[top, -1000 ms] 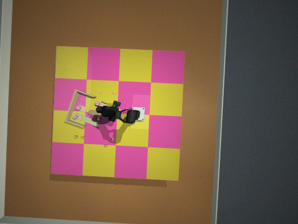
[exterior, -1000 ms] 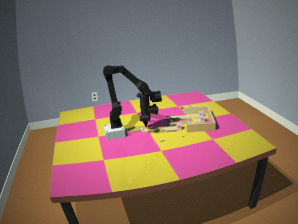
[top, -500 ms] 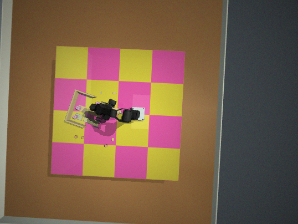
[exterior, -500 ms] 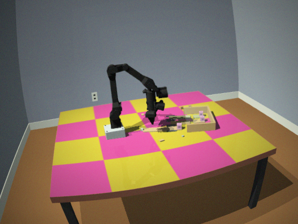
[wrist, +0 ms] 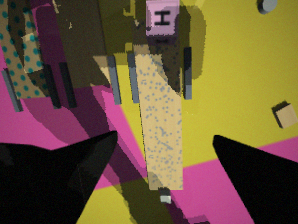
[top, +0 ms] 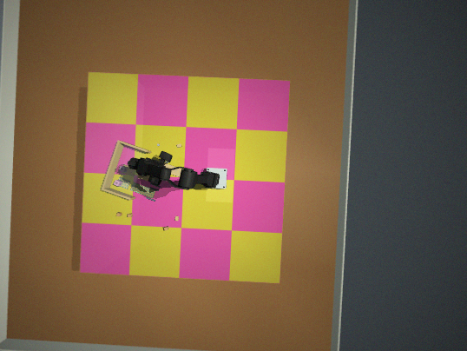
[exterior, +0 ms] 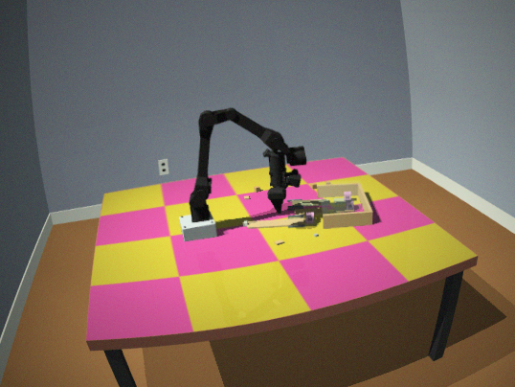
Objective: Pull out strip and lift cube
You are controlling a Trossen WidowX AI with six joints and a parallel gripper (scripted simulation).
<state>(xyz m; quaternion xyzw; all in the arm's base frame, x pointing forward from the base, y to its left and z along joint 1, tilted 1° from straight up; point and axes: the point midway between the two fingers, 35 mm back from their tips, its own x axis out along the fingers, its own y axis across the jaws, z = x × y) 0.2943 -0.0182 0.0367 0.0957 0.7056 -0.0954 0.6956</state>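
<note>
Right now the grey peg is 140 mm to the right of my gripper tip, 100 mm ahead of it and 60 mm below it.
</note>
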